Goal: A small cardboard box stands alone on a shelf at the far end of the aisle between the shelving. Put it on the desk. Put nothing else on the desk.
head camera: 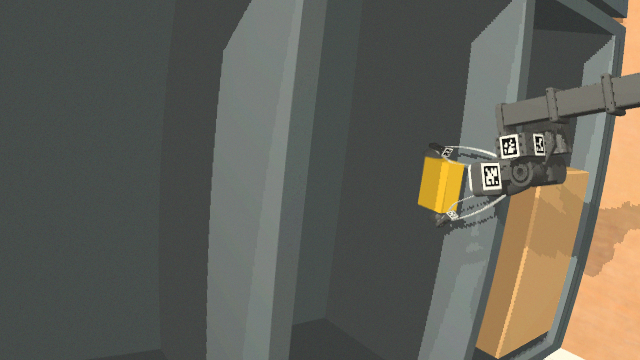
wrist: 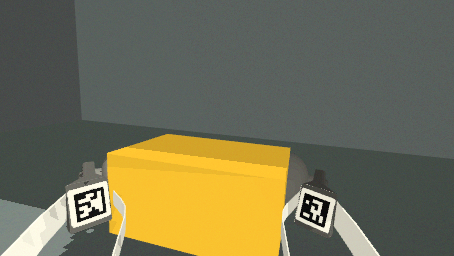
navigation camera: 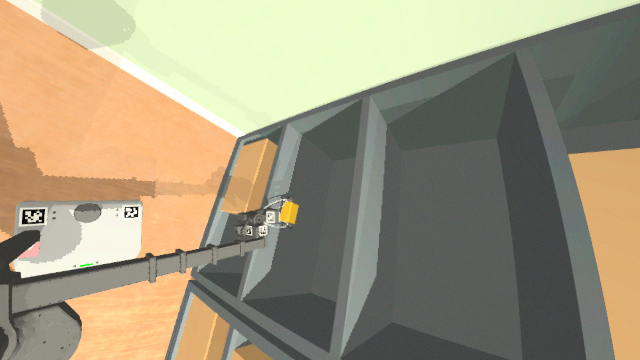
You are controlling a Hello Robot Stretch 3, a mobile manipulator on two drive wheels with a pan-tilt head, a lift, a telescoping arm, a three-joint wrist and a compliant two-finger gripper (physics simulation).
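Places are measured from the robot's base along level axes (x ahead, y left, z up), in centimetres.
Pixels of known places: gripper, fingertip midpoint: (head camera: 428, 186) (navigation camera: 293, 211); robot's base at its link origin: (navigation camera: 88, 211).
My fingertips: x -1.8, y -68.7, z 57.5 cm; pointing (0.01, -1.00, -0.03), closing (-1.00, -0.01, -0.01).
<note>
For each thing: its middle in the pictures, then the offset to it from my fingertips. "pt": a spot on its surface instead. Level surfaces: height alone.
- small yellow box at the middle of its body: (head camera: 440, 184) (navigation camera: 289, 212) dz +0.3, dx -0.1, dy +3.5 cm
- grey shelving at a spot on its surface: (head camera: 287, 175) (navigation camera: 355, 226) pt dz +41.2, dx -1.6, dy +15.9 cm
- shelf board at its surface level: dz -4.1 cm
- large brown box at the middle of its body: (head camera: 503, 245) (navigation camera: 262, 183) dz -36.3, dx +16.2, dy -7.3 cm
A small yellow box (head camera: 440, 186) (navigation camera: 289, 213) (wrist: 200, 205) is between the two fingertips of my gripper (head camera: 438, 183) (navigation camera: 288, 212) (wrist: 208, 170). The gripper is shut on it, with a fingertip pressed to each side. The box is within a bay of the grey shelving (head camera: 287, 175) (navigation camera: 352, 225), near the bay's open front. It seems to be a little above the shelf board (head camera: 462, 270) (navigation camera: 260, 277) (wrist: 20, 225); its underside is hidden. The desk does not show in these views.
A large brown box (head camera: 535, 250) (navigation camera: 250, 175) lies in the bay below. More brown boxes (navigation camera: 202, 325) are in the neighbouring unit. My telescoping arm (head camera: 575, 100) (navigation camera: 165, 264) reaches from my base (navigation camera: 110, 237) into the shelving. A pale green wall (navigation camera: 300, 50) stands beside the shelving.
</note>
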